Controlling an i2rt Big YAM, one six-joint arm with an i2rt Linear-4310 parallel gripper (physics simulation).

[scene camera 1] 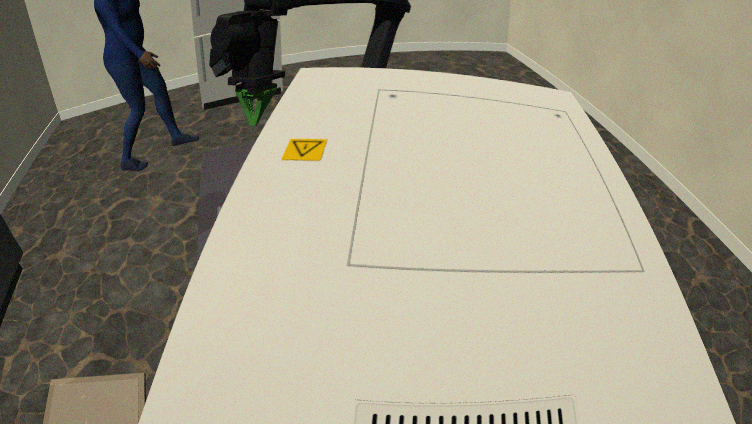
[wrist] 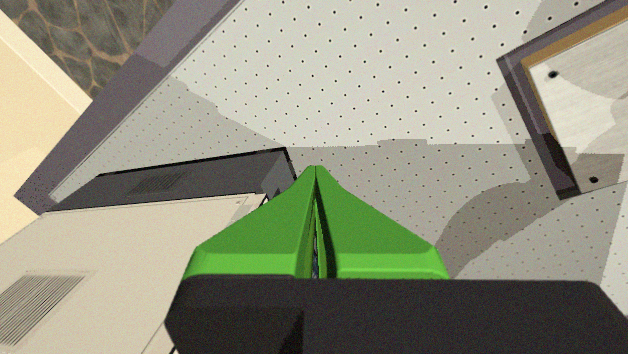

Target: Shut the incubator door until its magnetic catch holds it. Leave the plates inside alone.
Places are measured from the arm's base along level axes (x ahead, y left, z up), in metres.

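Pixels of known places: gripper, fingertip midpoint: [scene camera 1: 253, 125] [wrist: 315, 178].
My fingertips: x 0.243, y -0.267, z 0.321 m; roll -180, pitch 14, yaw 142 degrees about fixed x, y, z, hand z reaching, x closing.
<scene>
Behind a point stands the place of what it marks.
The incubator's pale casing [scene camera 1: 473, 326] {x 0.870, y -0.177, z 0.521 m} [wrist: 135, 245] {x 0.606, y -0.247, z 0.203 m} fills much of the scene view and shows at the lower left in the wrist view, above a dark grey base [wrist: 210, 175] {x 0.587, y -0.240, z 0.040 m}. The door cannot be made out clearly in either view; no panel stands up past the casing's far edge in the scene view, and whether the catch holds is hidden. The plates do not show. My gripper [scene camera 1: 254, 124] {x 0.243, y -0.267, z 0.321 m} [wrist: 315, 178] {x 0.243, y -0.267, z 0.321 m} is shut and empty, pointing down beyond the casing's far left edge in the scene view. In the wrist view its fingers cover part of the casing's near corner.
A perforated worktop [wrist: 370, 95] {x 0.304, y -0.196, z -0.029 m} with a purple-grey rim [wrist: 115, 80] {x 0.681, y -0.464, z -0.042 m} lies below. A dark-framed tray or recess [wrist: 542, 135] is at the right. In the scene view, a blue-clad figure [scene camera 1: 123, 63] stands at the back left, near a pale cabinet [scene camera 1: 210, 68]; a box [scene camera 1: 97, 400] is at the lower left.
</scene>
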